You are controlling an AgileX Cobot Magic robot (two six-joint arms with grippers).
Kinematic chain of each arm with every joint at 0, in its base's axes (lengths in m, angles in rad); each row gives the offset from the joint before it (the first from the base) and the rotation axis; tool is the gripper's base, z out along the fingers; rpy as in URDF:
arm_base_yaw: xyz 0 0 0.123 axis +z
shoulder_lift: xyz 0 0 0 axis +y
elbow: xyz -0.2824 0 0.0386 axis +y
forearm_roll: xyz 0.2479 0 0.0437 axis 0.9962 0 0.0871
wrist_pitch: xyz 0 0 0 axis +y
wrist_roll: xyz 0.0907 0 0.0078 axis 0.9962 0 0.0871
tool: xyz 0 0 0 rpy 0 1.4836 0
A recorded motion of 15 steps. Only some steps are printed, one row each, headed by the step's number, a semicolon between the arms.
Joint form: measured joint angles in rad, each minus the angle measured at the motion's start. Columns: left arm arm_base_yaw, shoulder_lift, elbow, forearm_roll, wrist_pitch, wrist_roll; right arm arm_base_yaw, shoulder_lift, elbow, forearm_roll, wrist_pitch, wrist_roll.
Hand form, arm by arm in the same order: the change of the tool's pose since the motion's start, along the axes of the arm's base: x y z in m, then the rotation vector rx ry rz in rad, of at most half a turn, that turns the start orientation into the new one. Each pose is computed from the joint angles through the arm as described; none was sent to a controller.
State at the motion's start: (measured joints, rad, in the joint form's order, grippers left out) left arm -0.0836 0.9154 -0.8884 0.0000 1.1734 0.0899; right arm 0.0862 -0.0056 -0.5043 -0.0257 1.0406 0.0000
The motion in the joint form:
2: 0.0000 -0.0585 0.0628 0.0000 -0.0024 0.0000; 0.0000 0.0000 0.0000 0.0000 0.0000 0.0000
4: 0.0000 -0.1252 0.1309 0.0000 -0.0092 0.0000; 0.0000 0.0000 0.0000 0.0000 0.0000 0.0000
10: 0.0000 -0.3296 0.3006 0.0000 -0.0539 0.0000; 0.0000 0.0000 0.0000 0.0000 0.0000 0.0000
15: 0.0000 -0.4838 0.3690 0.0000 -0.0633 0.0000; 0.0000 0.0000 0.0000 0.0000 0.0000 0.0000
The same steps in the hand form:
2: -0.0142 0.0012 -0.0098 0.0002 0.0019 0.0000; 0.0000 0.0000 0.0000 0.0000 0.0000 0.0000
4: -0.0292 0.0024 -0.0209 -0.0003 -0.0035 0.0000; 0.0000 0.0000 0.0000 0.0000 0.0000 0.0000
10: -0.0668 0.0056 -0.0483 -0.0069 -0.0826 0.0000; 0.0000 0.0000 0.0000 0.0000 0.0000 0.0000
15: -0.0906 0.0076 -0.0575 -0.0149 -0.1775 0.0000; 0.0000 0.0000 0.0000 0.0000 0.0000 0.0000

